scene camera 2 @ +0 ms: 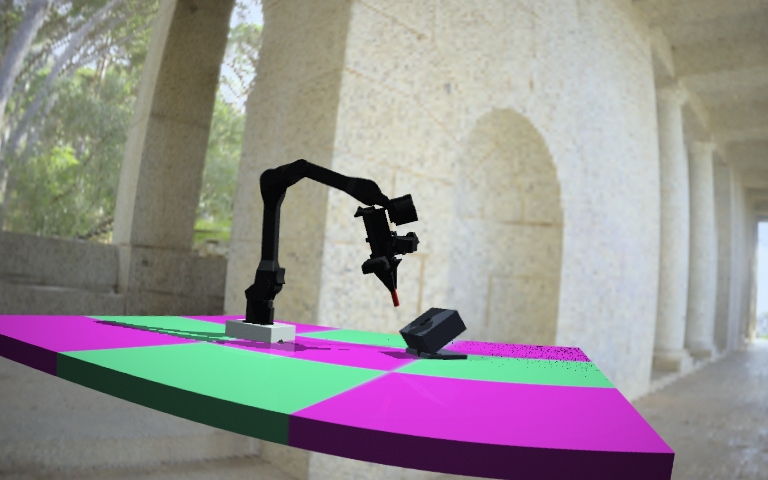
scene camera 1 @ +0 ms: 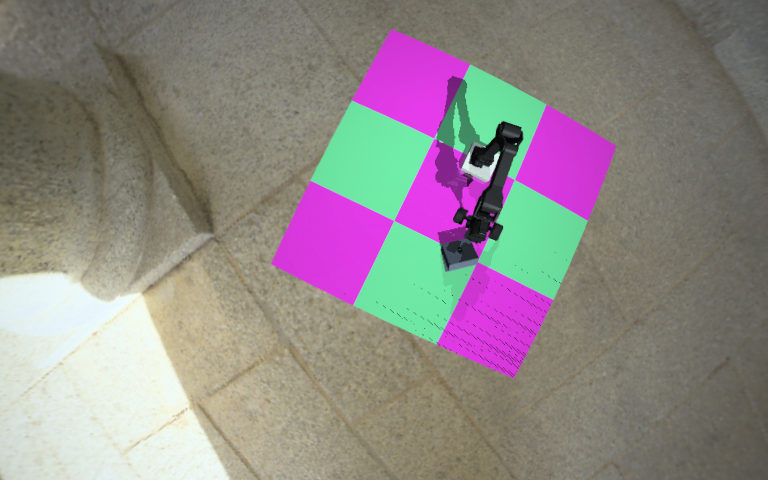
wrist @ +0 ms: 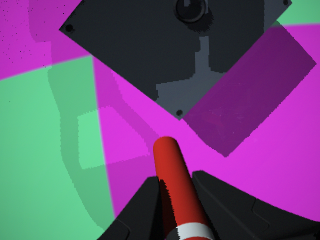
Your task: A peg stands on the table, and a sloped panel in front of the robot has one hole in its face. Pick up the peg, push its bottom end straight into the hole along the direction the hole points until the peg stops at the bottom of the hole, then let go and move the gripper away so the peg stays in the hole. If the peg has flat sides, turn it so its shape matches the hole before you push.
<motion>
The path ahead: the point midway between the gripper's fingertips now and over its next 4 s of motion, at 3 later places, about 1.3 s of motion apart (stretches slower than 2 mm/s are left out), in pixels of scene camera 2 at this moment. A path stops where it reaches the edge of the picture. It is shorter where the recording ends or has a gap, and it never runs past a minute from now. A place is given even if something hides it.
My gripper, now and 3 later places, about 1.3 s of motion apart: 393,290; 402,281; 415,297; 418,304
</motion>
